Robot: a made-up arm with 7 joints.
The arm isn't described. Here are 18 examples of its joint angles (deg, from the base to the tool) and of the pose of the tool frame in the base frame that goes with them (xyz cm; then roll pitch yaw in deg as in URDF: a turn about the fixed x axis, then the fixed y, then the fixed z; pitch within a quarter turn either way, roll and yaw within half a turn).
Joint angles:
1: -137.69 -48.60 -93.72 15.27 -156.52 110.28 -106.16
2: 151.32 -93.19 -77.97 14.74 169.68 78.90 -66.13
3: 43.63 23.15 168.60 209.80 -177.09 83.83 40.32
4: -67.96 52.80 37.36 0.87 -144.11 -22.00 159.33
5: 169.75 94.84 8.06 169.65 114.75 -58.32 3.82
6: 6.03 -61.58 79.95 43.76 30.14 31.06 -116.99
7: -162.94 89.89 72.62 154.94 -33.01 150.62 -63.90
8: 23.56 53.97 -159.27 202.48 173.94 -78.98 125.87
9: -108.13 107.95 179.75 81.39 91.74 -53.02 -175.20
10: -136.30 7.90 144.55 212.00 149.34 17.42 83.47
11: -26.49 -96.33 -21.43 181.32 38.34 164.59 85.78
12: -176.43 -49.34 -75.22 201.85 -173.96 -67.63 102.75
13: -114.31 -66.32 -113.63 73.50 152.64 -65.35 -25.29
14: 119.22 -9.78 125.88 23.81 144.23 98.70 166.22
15: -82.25 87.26 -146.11 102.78 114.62 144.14 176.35
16: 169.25 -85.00 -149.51 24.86 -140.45 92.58 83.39
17: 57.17 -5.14 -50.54 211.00 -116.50 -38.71 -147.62
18: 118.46 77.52 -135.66 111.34 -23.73 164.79 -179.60
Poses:
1: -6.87 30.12 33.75 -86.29 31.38 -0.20
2: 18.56 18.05 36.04 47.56 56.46 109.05
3: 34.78 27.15 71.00 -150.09 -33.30 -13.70
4: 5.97 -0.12 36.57 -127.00 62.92 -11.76
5: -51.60 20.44 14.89 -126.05 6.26 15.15
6: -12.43 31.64 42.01 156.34 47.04 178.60
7: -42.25 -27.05 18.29 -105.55 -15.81 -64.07
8: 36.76 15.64 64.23 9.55 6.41 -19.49
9: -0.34 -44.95 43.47 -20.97 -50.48 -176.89
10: -21.00 -10.61 91.36 -47.65 -27.53 68.11
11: -43.26 25.62 33.28 -66.13 -20.57 -121.04
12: 40.06 6.54 67.52 12.34 -47.32 -130.67
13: -3.81 31.25 26.34 141.00 6.87 -14.90
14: -4.94 -31.19 40.15 58.20 -54.11 43.36
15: -14.07 -51.31 41.74 173.91 1.73 38.66
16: 17.32 5.53 2.28 151.87 7.91 69.02
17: -12.35 6.45 87.02 16.79 -28.82 -92.74
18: -5.97 32.36 53.56 -135.89 30.47 125.96
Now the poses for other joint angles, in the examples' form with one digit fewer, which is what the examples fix.
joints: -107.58 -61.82 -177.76 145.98 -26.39 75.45 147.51
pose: 22.4 61.7 36.8 -155.2 -6.4 -70.8
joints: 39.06 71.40 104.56 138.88 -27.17 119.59 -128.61
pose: 19.5 49.3 45.5 134.3 -33.3 -104.6
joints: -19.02 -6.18 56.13 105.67 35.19 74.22 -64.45
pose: 21.8 27.2 73.8 158.1 -40.9 112.4
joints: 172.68 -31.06 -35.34 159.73 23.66 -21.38 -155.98
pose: 37.9 -1.4 86.1 -0.5 -36.1 -174.3
